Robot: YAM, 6 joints.
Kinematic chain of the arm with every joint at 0, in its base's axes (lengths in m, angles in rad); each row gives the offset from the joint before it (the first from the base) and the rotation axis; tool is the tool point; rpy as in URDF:
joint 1: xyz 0 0 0.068 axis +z
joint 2: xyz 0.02 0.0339 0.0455 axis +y
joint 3: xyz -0.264 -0.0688 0 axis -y
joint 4: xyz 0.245 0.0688 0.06 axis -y
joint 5: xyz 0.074 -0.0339 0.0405 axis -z
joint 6: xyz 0.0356 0 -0.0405 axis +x
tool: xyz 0 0 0 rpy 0 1.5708 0
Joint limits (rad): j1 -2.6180..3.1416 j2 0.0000..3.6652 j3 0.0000..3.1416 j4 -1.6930..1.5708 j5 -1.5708..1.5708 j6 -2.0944..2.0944
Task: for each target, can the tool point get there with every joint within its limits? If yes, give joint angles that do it. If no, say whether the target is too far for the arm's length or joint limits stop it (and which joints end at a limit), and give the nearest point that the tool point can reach.
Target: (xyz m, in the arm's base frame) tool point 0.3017 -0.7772 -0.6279
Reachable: no: too far | nearest point 0.1807 -0.4654 -0.2795 | short by 0.483 m
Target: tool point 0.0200 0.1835 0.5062
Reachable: yes | joints 1.3935 0.9783 1.1661 0.5110 -0.3630 1.0415
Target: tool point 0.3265 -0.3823 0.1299
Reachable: yes | joints -0.9321 2.5450 2.1065 -0.9420 -1.2926 0.1748
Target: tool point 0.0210 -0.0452 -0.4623
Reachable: no: joint limits stop it (at a limit: joint 2) | nearest point 0.0424 -0.0913 -0.3487 | short by 0.124 m
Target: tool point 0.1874 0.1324 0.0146
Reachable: yes | joints 0.4709 2.0793 0.4574 0.4150 -1.1818 0.7894
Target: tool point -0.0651 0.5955 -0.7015
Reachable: no: too far | nearest point -0.0450 0.4114 -0.3404 | short by 0.406 m
